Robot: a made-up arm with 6 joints.
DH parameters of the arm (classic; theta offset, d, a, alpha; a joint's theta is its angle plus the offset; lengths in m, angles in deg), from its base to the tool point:
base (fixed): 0 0 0 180
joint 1: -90 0.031 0.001 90
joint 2: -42.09 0 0.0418 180
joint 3: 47.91 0.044 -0.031 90
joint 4: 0 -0.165 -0.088 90
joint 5: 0 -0.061 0.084 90
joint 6: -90 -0.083 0.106 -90
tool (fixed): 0 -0.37 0 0
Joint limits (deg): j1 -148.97..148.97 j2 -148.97..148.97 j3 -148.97..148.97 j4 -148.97..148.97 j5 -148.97..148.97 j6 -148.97..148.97
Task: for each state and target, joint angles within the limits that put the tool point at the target. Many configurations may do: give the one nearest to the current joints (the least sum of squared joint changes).
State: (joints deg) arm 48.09 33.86 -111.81 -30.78 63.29 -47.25
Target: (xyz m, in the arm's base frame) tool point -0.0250 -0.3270 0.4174
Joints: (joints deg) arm 66.92 -4.60 -102.04 -29.45 62.75 -7.84
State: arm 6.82 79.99 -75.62 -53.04 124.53 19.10
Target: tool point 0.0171 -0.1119 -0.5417
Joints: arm 27.68 125.66 -111.05 -97.34 124.19 35.82
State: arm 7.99 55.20 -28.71 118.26 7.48 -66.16
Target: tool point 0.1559 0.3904 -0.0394
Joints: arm 18.55 69.71 -48.98 142.16 30.73 -59.72
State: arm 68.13 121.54 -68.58 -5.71 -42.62 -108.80
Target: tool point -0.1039 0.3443 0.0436
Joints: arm 34.37 108.82 -58.83 -18.07 -51.59 -115.17
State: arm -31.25 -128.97 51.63 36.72 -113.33 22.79
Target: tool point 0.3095 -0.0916 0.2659
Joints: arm -12.09 -141.68 67.63 54.41 -104.57 37.89
